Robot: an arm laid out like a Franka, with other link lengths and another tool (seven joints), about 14 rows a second.
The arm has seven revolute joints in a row. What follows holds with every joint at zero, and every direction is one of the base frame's. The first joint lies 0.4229 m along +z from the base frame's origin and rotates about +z. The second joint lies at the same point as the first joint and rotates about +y. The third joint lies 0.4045 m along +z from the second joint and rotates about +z. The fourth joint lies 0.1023 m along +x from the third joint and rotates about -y. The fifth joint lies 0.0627 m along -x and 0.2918 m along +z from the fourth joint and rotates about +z. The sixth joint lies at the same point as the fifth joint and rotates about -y. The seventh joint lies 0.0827 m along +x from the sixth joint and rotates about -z. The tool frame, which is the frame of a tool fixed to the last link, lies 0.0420 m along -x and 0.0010 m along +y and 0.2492 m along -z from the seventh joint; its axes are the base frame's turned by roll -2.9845, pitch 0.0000 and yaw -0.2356 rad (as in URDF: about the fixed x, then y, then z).
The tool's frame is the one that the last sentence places.
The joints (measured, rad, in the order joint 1, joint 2, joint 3, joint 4, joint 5, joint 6, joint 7), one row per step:
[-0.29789 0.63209 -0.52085 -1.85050 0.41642 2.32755 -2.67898]
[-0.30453 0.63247 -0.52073 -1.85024 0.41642 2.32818 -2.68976]
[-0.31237 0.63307 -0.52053 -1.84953 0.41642 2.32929 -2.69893]
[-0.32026 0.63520 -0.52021 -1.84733 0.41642 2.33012 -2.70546]
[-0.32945 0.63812 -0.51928 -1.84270 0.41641 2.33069 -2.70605]
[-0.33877 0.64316 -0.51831 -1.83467 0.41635 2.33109 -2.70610]
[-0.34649 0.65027 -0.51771 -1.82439 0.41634 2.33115 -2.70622]
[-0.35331 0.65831 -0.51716 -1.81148 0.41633 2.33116 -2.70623]
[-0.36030 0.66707 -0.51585 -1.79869 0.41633 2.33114 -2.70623]
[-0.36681 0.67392 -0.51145 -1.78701 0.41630 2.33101 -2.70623]
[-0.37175 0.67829 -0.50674 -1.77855 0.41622 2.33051 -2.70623]
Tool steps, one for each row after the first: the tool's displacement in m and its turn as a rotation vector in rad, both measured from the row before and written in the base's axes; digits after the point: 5 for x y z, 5 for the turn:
[-0.00234 -0.00316 -0.00010 -0.00020 -0.00047 0.00431]
[-0.00274 -0.00386 -0.00004 -0.00085 -0.00077 0.00171]
[-0.00253 -0.00401 -0.00048 -0.00111 -0.00016 -0.00045]
[-0.00238 -0.00478 -0.00028 -0.00206 -0.00091 -0.00647]
[-0.00152 -0.00544 -0.00042 -0.00347 -0.00113 -0.00606]
[-0.00045 -0.00521 -0.00087 -0.00415 -0.00050 -0.00405]
[0.00077 -0.00535 -0.00057 -0.00555 -0.00136 -0.00248]
[0.00080 -0.00500 -0.00119 -0.00472 -0.00075 -0.00207]
[0.00210 -0.00323 -0.00102 -0.00272 -0.00240 0.00052]
[0.00206 -0.00170 -0.00072 -0.00092 -0.00243 0.00136]

